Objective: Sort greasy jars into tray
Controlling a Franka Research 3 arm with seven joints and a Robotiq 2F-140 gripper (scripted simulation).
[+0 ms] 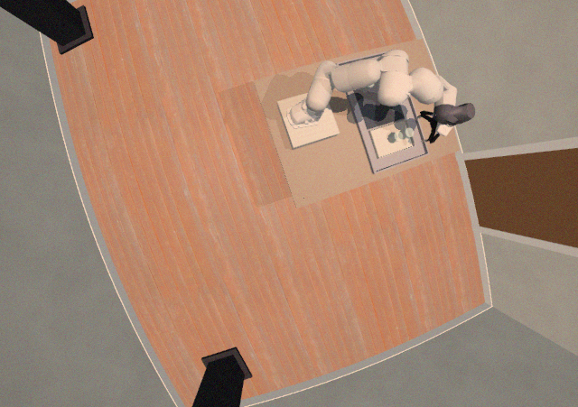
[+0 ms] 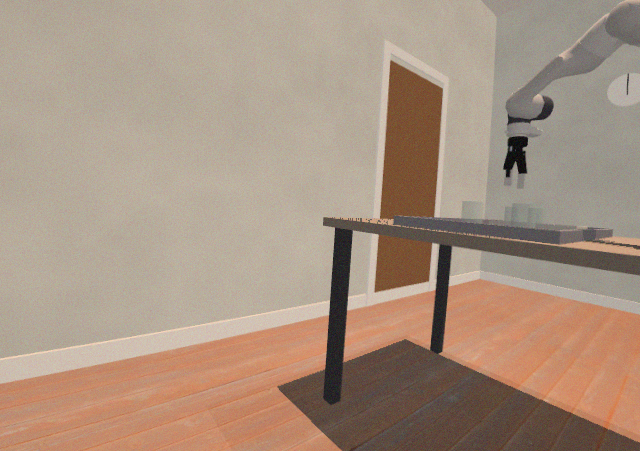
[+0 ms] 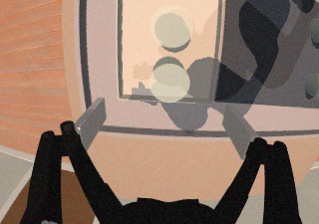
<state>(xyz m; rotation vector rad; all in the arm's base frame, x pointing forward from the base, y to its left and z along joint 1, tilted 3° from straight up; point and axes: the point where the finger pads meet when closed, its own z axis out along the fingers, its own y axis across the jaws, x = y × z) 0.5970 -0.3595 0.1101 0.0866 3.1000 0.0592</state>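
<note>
The grey drying mat is 330 mm to the left of my hand, 190 mm below it and 80 mm behind it. Round my hand: tray (180 mm below, 100 mm behind, 10 mm to the left).
</note>
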